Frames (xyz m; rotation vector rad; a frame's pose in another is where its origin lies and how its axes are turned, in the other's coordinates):
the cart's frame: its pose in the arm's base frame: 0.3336 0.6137 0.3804 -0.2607 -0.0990 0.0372
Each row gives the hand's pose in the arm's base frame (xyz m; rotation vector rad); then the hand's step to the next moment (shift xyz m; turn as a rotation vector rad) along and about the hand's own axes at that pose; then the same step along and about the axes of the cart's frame.
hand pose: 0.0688 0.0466 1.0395 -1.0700 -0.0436 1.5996
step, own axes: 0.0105 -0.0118 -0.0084 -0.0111 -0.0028 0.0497
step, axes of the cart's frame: 0.0150 0.0089 -0.0040 -0.0262 0.0073 0.0432
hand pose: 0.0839 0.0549 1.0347 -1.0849 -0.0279 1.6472
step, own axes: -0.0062 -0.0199 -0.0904 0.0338 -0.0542 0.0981
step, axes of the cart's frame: 0.0678 -0.0318 -0.0547 -0.0111 0.0762 0.0882
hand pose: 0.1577 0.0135 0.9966 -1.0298 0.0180 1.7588
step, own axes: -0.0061 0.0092 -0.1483 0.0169 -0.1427 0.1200
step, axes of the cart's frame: 0.0730 -0.0525 -0.1185 0.0528 0.0942 0.1529
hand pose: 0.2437 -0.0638 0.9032 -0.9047 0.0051 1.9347
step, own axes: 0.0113 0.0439 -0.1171 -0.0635 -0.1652 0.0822
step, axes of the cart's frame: 0.0192 -0.0282 -0.1208 0.1123 0.0247 0.1577
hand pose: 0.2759 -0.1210 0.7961 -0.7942 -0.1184 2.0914
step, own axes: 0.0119 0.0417 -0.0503 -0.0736 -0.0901 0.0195
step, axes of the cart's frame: -0.0121 -0.0098 -0.0646 0.0902 -0.0206 0.0732
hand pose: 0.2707 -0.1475 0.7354 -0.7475 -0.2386 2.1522
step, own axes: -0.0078 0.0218 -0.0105 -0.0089 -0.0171 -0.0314
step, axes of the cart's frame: -0.0065 -0.0164 -0.0183 0.0324 0.0045 -0.0170
